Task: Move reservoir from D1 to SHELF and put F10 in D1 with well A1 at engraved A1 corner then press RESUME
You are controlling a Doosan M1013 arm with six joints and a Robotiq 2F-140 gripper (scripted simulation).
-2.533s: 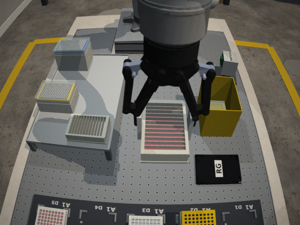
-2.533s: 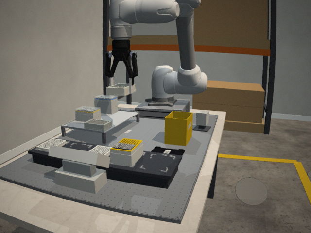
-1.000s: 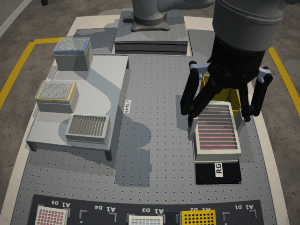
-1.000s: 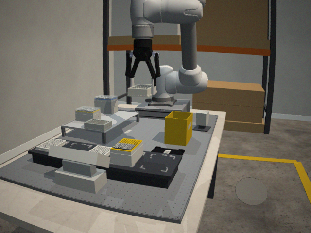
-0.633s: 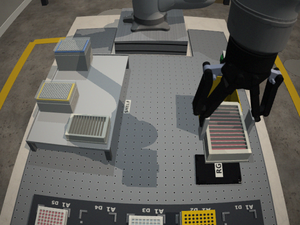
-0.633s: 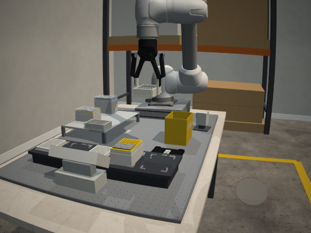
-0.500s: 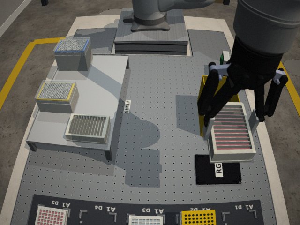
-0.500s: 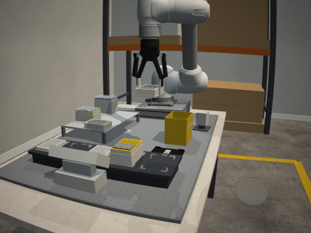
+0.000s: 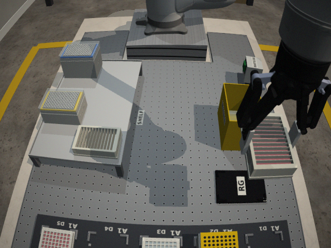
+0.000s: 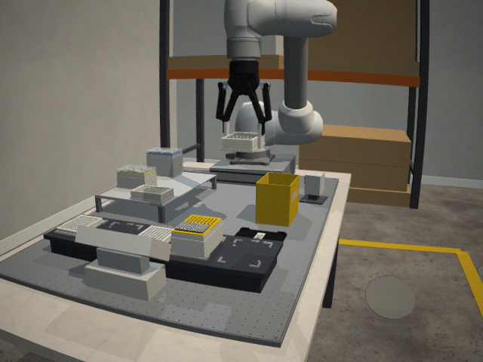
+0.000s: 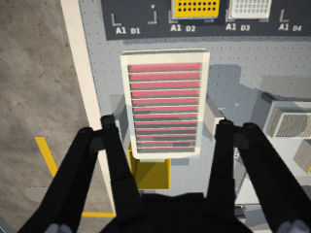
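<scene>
My hand is 15 cm short of the yellow tip rack, 8 cm to the left of it and 21 cm above it. The rest, counted from my hand: yellow bin (27 cm behind, 5 cm to the left, 27 cm below); then black RG nest (7 cm behind, 3 cm to the left, 31 cm below); then cream 12-trough reservoir (2 cm below).
</scene>
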